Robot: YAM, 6 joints.
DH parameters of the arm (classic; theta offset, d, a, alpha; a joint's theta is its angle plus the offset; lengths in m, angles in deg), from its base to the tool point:
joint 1: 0 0.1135 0.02 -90
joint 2: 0 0 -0.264 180
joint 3: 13.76 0 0.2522 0
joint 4: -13.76 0 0.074 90
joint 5: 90 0 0 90
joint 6: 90 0.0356 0 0
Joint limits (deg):
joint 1: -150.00..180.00
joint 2: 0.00..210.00
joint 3: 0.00..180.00
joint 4: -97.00..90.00
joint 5: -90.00..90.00
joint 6: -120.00..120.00
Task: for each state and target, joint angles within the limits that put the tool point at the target. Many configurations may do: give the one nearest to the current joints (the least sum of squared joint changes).
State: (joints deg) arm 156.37 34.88 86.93 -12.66 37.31 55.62
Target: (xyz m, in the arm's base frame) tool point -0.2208 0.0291 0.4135
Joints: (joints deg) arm 177.56 59.09 66.45 -17.01 33.53 55.62
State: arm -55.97 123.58 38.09 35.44 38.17 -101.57
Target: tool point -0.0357 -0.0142 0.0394
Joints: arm -32.02 153.18 0.00 -8.25 60.44 -101.57
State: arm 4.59 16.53 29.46 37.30 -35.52 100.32
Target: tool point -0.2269 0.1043 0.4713
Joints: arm -19.93 2.84 71.17 44.46 -35.54 100.32
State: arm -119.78 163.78 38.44 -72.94 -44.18 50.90
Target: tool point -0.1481 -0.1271 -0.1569
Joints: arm -146.18 175.54 72.67 -54.57 -40.60 50.90
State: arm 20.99 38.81 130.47 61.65 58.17 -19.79
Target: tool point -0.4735 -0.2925 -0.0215
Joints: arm 29.27 0.00 180.00 48.19 41.55 -19.79
